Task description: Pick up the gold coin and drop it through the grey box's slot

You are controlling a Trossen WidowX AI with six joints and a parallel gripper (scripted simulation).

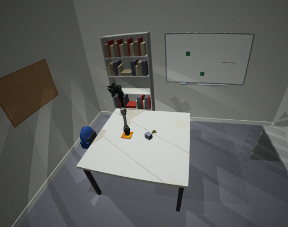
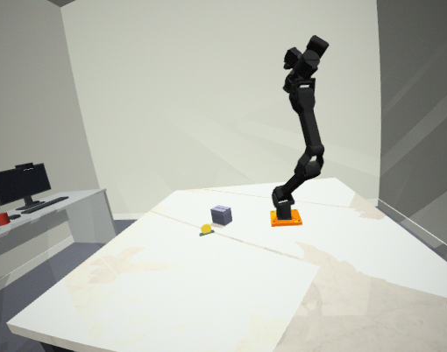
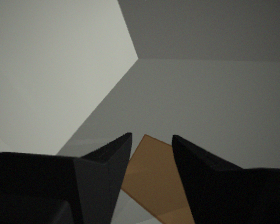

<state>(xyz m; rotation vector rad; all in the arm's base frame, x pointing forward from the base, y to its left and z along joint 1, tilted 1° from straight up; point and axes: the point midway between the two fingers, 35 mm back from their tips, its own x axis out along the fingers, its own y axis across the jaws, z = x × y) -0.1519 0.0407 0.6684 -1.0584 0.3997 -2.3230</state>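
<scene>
The gold coin lies 680 mm below my gripper tip, 520 mm ahead of it and 90 mm to the left of it.
</scene>
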